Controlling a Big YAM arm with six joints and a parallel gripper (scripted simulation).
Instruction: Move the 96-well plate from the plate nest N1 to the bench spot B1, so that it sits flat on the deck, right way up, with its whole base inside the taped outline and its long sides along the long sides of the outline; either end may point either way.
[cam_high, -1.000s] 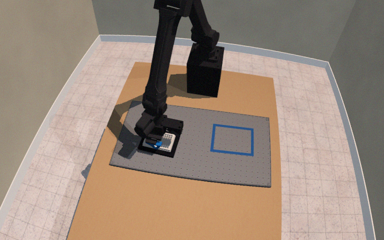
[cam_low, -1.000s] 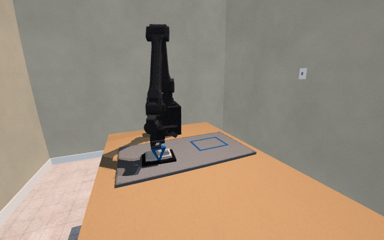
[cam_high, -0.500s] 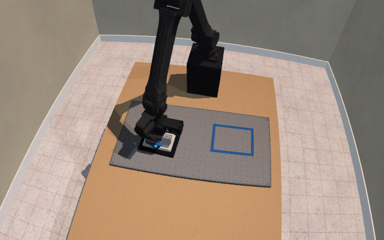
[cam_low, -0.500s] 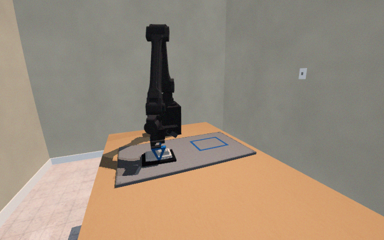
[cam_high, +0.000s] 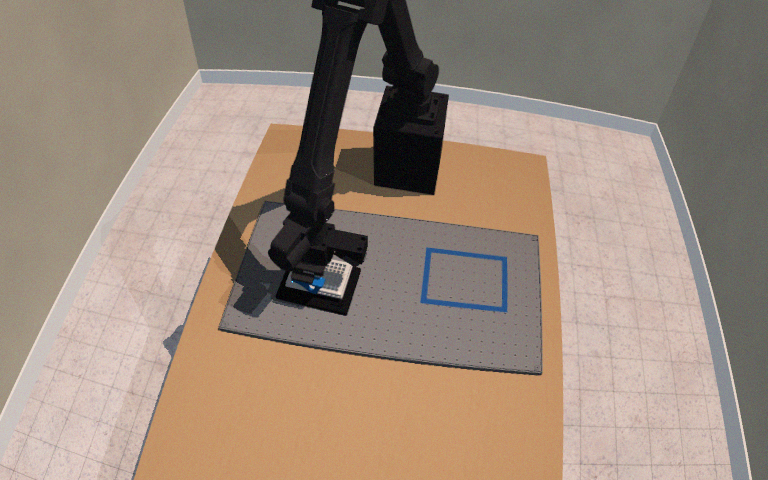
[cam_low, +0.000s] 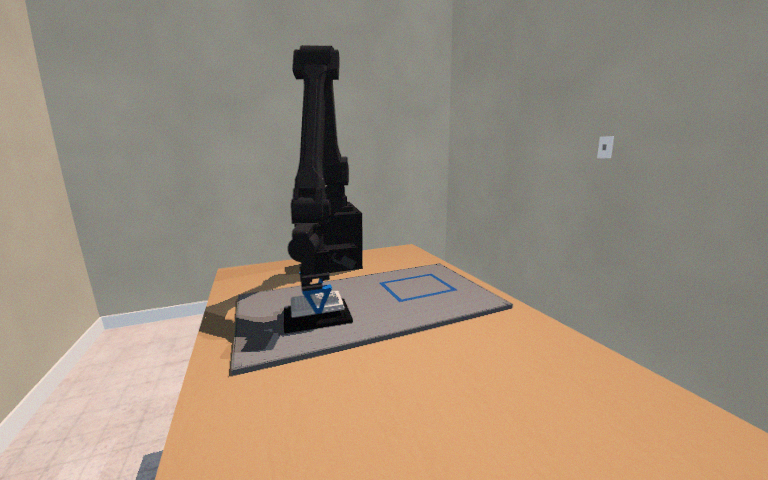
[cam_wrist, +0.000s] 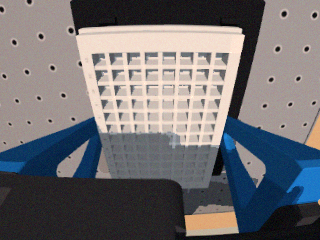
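Now: the black plate nest 3 cm below my hand. The rest, counted from my hand: white 96-well plate right at my hand.
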